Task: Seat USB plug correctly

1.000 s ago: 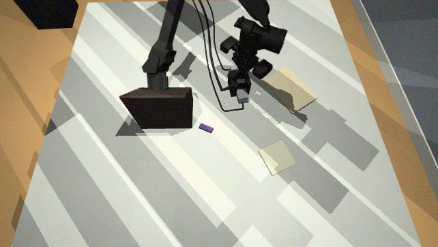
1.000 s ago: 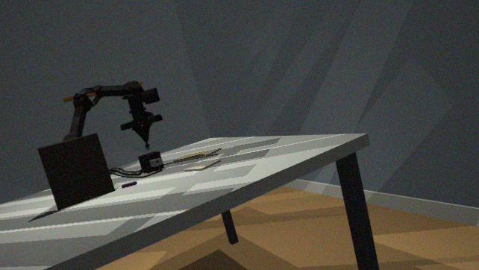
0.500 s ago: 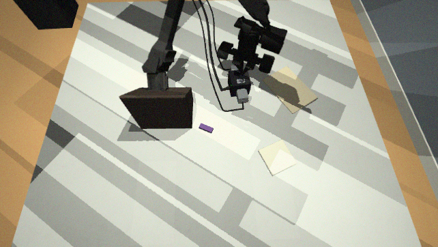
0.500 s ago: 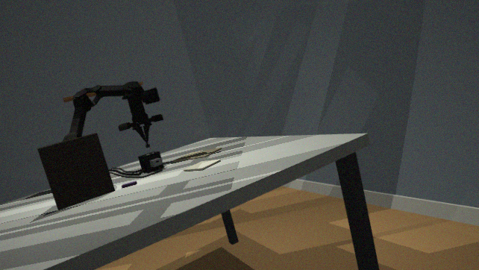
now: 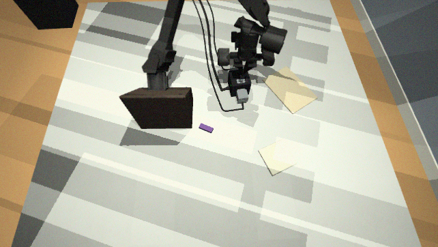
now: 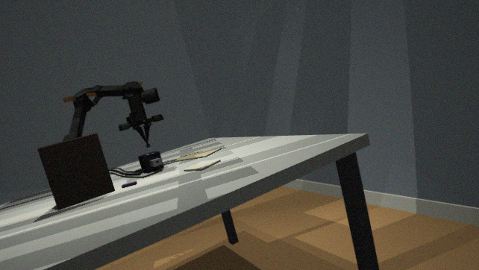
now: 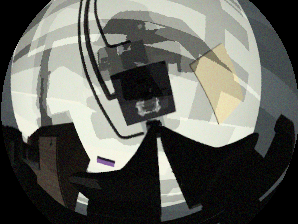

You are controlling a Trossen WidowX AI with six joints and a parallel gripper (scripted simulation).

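My gripper tip is now 20 mm above the USB plug. Round my gripper tip: small purple stick: 150 mm to the right, 150 mm behind, 130 mm below.
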